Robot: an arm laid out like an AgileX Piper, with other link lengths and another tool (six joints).
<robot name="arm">
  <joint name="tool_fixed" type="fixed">
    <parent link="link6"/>
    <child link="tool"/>
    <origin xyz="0.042 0.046 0.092" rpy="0.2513 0 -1.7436"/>
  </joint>
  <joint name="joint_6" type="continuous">
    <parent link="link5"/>
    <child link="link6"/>
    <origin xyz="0 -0.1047 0" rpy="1.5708 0 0"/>
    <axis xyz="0 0 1"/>
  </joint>
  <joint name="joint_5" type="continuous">
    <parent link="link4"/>
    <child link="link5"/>
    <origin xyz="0 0 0" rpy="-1.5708 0 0"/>
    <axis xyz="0 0 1"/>
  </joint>
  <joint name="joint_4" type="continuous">
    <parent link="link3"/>
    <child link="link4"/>
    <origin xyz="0.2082 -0.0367 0" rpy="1.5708 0 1.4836"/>
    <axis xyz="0 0 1"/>
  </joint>
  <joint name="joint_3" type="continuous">
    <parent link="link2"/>
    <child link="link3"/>
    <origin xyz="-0.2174 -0.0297 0"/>
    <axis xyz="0 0 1"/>
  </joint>
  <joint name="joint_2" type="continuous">
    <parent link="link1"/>
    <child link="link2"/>
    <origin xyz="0 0 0" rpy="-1.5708 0 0"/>
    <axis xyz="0 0 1"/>
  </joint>
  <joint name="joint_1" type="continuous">
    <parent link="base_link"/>
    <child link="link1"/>
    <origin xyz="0 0 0.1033"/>
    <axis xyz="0 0 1"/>
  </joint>
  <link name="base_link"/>
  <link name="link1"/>
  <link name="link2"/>
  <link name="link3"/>
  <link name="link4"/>
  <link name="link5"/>
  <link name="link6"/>
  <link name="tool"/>
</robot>
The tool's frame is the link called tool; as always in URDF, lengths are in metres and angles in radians. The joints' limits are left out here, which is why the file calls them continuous.
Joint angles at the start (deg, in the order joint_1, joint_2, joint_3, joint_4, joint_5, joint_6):
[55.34 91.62 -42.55 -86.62 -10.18 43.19]
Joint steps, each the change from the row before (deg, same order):
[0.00 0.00 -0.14 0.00 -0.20 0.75]
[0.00 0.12 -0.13 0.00 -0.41 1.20]
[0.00 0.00 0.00 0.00 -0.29 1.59]
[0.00 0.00 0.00 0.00 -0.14 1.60]
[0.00 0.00 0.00 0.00 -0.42 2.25]
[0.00 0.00 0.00 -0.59 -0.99 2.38]
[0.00 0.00 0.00 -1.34 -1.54 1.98]
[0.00 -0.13 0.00 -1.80 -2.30 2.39]
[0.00 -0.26 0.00 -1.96 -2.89 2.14]
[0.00 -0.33 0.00 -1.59 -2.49 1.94]
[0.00 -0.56 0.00 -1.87 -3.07 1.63]
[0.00 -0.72 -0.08 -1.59 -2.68 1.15]
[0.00 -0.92 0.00 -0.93 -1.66 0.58]
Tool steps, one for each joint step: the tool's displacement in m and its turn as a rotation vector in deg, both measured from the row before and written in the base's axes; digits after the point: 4 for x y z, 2 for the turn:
[-0.0009 0.0014 0.0009 0.40 0.54 -0.36]
[-0.0020 0.0017 0.0005 0.50 1.05 -0.51]
[-0.0023 0.0013 0.0006 0.53 1.26 -0.86]
[-0.0018 0.0011 0.0005 0.46 1.19 -0.98]
[-0.0032 0.0019 0.0009 0.73 1.80 -1.21]
[-0.0047 0.0022 0.0011 0.74 1.86 -0.47]
[-0.0058 0.0016 0.0009 0.52 1.46 0.71]
[-0.0084 0.0020 0.0020 0.72 1.89 1.31]
[-0.0101 0.0016 0.0029 0.78 1.94 2.03]
[-0.0089 0.0009 0.0031 0.65 1.80 1.62]
[-0.0104 0.0001 0.0043 0.73 1.65 2.45]
[-0.0085 -0.0002 0.0050 0.75 1.11 2.30]
[-0.0050 -0.0002 0.0051 0.77 0.38 1.48]

